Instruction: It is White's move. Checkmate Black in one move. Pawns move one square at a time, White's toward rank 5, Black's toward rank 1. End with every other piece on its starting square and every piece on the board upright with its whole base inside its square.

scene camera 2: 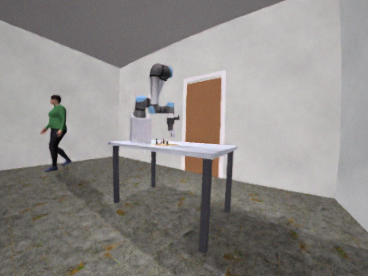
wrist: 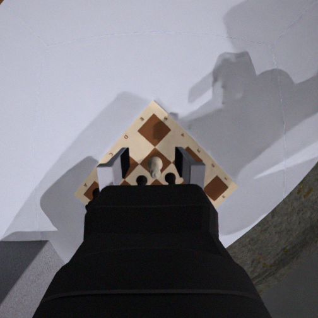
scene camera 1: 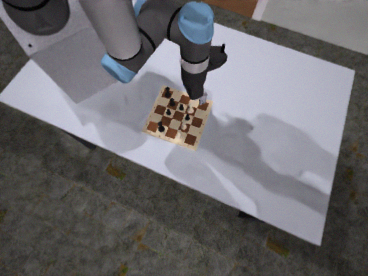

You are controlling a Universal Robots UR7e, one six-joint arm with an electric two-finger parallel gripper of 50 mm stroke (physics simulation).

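Where they show: gripper, fingertip midpoint: (scene camera 2: 172, 136) (scene camera 1: 198, 96); arm's base at its link origin: (scene camera 2: 139, 116) (scene camera 1: 39, 7).
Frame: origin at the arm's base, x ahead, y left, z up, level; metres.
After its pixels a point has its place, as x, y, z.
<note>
The chessboard (scene camera 1: 191, 139) @(0.496, -0.108, -0.309) (scene camera 2: 173, 145) @(0.498, 0.004, -0.319) (wrist: 154, 129) lies on the table. My gripper (scene camera 1: 198, 102) @(0.472, 0.028, -0.232) (scene camera 2: 172, 134) @(0.472, 0.028, -0.232) (wrist: 151, 156) is open and empty, above the board. A white piece (scene camera 1: 190, 109) @(0.453, -0.001, -0.291) (wrist: 155, 165) stands on dark square d4, below and between the fingers in the wrist view. Two black pieces stand close by, one (scene camera 1: 181, 107) @(0.417, -0.002, -0.297) (wrist: 142, 180) on c4 and the other (scene camera 1: 187, 117) @(0.453, -0.034, -0.297) (wrist: 170, 178) on d3. Two more white pieces (scene camera 1: 184, 126) @(0.455, -0.073, -0.297) (scene camera 1: 180, 136) @(0.456, -0.119, -0.288) stand nearer the board's front edge. The gripper body hides much of the board in the wrist view; piece types are too small to tell.
Other black pieces stand at the board's back left corner (scene camera 1: 167, 92) @(0.344, 0.035, -0.286), in its left half (scene camera 1: 172, 102) @(0.379, 0.000, -0.284) (scene camera 1: 168, 112) @(0.377, -0.039, -0.298) and near its front left corner (scene camera 1: 161, 127) @(0.378, -0.110, -0.288). The robot's pedestal (scene camera 2: 140, 129) @(0.072, -0.047, -0.163) stands at the table's end. A person in green (scene camera 2: 57, 117) is away from the table (scene camera 2: 220, 149) @(0.986, -0.040, -0.315).
</note>
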